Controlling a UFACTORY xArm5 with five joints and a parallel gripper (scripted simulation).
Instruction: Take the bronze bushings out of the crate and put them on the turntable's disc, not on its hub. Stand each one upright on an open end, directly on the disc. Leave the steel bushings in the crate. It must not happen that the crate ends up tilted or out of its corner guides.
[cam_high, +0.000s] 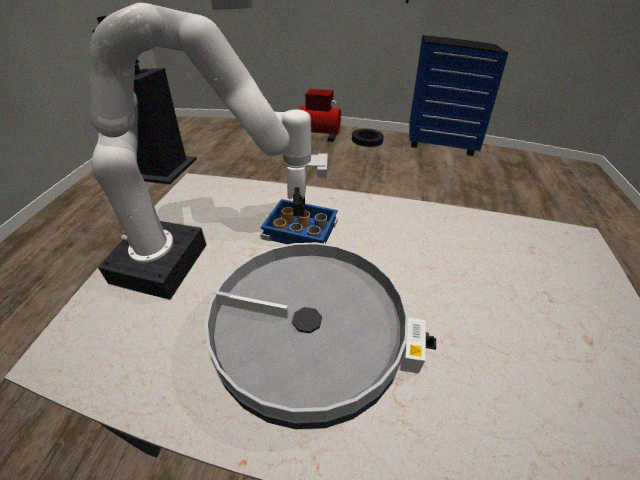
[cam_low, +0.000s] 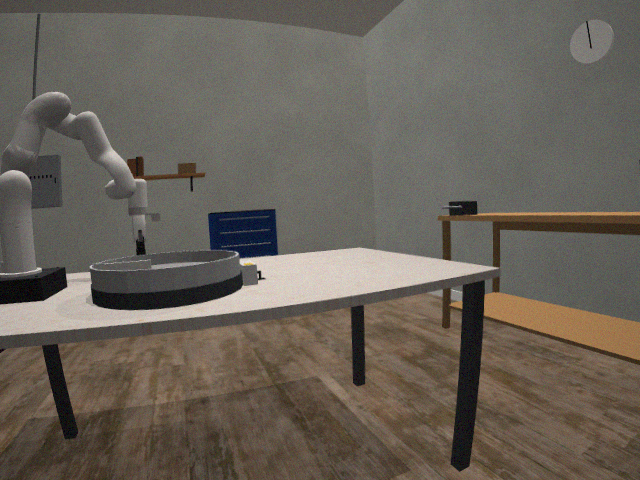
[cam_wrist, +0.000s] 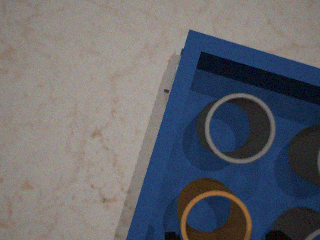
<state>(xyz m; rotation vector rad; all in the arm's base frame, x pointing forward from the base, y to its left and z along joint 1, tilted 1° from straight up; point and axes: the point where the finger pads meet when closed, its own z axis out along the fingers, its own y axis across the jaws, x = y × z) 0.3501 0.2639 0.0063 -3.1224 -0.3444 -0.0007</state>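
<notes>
The blue crate is 50 mm below my hand, 30 mm to the right of it and 10 mm ahead of it. Also, from my hand: turntable (370 mm to the right, 130 mm ahead, 20 mm below).
</notes>
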